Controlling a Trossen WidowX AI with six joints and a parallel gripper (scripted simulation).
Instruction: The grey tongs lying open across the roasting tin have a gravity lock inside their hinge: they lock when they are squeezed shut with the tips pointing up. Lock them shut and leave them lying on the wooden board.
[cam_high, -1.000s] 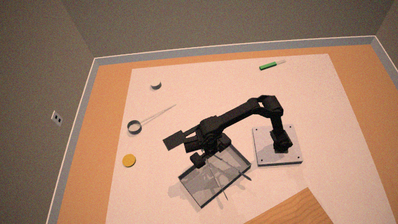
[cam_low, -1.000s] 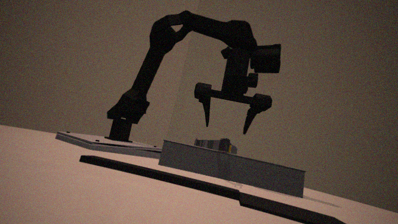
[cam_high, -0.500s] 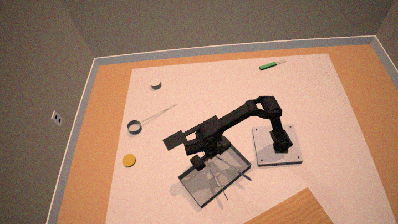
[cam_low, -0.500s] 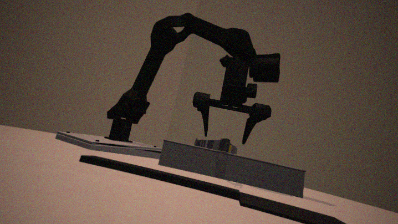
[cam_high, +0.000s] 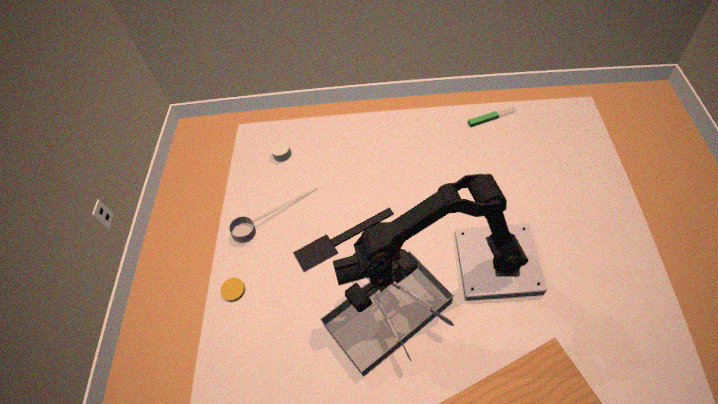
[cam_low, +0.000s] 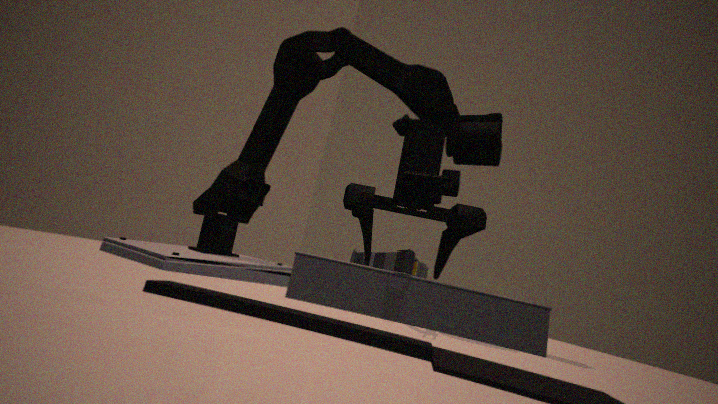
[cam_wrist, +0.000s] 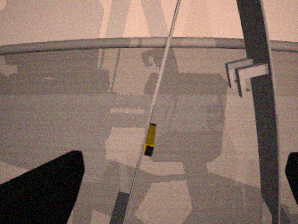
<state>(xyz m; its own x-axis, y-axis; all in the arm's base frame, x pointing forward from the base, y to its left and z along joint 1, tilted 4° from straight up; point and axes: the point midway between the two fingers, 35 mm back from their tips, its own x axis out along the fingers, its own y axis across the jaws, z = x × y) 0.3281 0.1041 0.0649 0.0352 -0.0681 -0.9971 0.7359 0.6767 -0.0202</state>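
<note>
Right now the yellow slider is 2 cm ahead of my gripper tip and 1 cm above it. The rest, counted from my gripper tip: grey roasting tin 4 cm to the left, 3 cm below, 1 cm behind; yellow disc 44 cm ahead, 5 cm below, 1 cm to the right; black spatula 18 cm to the right, 14 cm ahead, 6 cm below.
</note>
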